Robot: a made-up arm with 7 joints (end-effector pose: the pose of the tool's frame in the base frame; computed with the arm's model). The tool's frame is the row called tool. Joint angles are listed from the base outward.
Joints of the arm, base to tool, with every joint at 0 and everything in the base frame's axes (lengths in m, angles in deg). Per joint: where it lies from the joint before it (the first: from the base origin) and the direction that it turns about. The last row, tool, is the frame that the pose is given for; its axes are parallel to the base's.
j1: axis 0 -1 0 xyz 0.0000 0.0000 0.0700
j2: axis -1 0 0 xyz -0.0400 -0.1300 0.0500
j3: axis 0 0 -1 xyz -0.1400 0.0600 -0.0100
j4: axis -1 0 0 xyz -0.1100 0.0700 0.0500
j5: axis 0 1 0 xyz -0.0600 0.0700 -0.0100
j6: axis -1 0 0 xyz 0.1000 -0.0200 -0.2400
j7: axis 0 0 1 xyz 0.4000 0.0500 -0.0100
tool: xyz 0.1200 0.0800 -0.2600
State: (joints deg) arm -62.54 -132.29 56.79 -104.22 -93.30 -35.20 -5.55
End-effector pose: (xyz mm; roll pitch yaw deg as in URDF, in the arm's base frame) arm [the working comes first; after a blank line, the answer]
Working (the frame after each row of the table, in the pose's form):
after j1: 0.0 0.0 70.0 0.00 62.54 0.00
after j2: 25.9 -130.0 128.5 132.29 62.54 0.00
after j3: 6.7 -163.0 276.3 -119.18 50.48 117.78
after j4: 61.7 -287.7 306.8 -14.96 50.48 117.78
after j5: 31.9 -370.7 335.4 -12.61 -41.16 137.81
after j6: -87.7 -165.3 228.2 22.59 -41.16 137.81
after j7: -339.5 -4.5 499.0 26.83 -38.84 131.22

-624.0 33.9 421.6 26.83 -38.84 131.22
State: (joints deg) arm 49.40 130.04 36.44 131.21 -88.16 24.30 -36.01
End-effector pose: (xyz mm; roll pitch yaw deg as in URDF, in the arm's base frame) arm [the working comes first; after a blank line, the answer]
Working (the frame after each row of the table, in the pose's form):
after j1: 0.0 0.0 70.0 0.00 -49.40 0.00
after j2: -64.0 -130.0 72.2 -130.04 -49.40 0.00
after j3: -125.1 -176.3 -59.8 173.17 -65.06 64.99
after j4: -60.5 -216.2 -177.0 41.96 -65.06 64.99
after j5: -139.5 -246.7 -214.8 162.54 -20.03 -69.67
after j6: -48.0 -231.5 28.9 138.24 -20.03 -69.67
after j7: 49.0 -581.5 204.2 134.73 5.21 -43.55

239.9 -585.7 432.1 134.73 5.21 -43.55
